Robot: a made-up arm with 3 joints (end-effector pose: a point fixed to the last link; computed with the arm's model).
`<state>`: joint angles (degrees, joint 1 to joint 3).
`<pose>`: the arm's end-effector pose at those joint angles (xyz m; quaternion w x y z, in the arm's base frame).
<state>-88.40 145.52 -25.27</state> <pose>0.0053 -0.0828 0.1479 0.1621 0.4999 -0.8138 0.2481</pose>
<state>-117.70 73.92 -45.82</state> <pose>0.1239 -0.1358 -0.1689 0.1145 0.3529 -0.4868 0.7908</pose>
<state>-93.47 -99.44 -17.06</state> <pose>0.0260 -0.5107 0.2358 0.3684 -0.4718 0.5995 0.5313</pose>
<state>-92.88 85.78 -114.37</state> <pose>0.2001 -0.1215 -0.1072 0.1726 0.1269 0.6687 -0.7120</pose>
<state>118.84 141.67 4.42</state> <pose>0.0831 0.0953 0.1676 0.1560 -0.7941 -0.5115 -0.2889</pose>
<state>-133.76 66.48 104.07</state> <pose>0.1381 -0.0175 0.0455 0.8085 0.4798 0.2650 0.2143</pose>
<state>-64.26 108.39 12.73</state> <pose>-0.0735 -0.0820 0.0561 0.5269 0.5048 -0.6347 0.2543</pose>
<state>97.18 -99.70 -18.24</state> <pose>0.0670 0.5058 0.2387 0.4978 0.6462 0.4083 -0.4099</pose>
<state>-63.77 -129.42 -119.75</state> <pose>0.0061 -0.4453 0.3089 0.0131 -0.4243 -0.7984 -0.4270</pose>
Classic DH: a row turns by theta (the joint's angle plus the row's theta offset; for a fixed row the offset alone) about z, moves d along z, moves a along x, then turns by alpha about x. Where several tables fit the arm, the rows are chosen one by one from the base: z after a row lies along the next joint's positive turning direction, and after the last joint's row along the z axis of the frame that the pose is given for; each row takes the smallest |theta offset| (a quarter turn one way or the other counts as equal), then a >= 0, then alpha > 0; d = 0 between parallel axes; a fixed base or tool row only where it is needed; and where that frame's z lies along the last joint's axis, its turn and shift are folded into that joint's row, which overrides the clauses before.
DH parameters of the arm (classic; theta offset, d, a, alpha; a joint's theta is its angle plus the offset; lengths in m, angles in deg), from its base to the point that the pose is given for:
base (fixed): 0 0 0 180
joint 1: 0 -0.0632 -0.3283 -90
joint 2: 0 0.1011 -0.0604 90
joint 3: 70.09 0 -0.1327 180
tool (fixed): 70.09 -0.2089 0 0

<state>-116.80 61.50 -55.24</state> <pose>0.1657 -0.1793 -0.2023 0.0596 0.2617 -0.4393 0.8573</pose>
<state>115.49 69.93 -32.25</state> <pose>0.0635 0.1789 -0.1637 0.6126 -0.5505 -0.1592 -0.5443</pose>
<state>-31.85 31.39 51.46</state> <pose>-0.1862 -0.1016 -0.1104 0.9487 0.1798 -0.2021 -0.1639</pose>
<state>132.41 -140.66 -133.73</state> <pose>0.0861 0.4204 0.3004 0.3366 0.6879 -0.6430 0.0039</pose>
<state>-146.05 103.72 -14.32</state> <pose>0.0726 -0.0593 -0.0184 0.1053 0.7178 -0.3216 0.6085</pose>
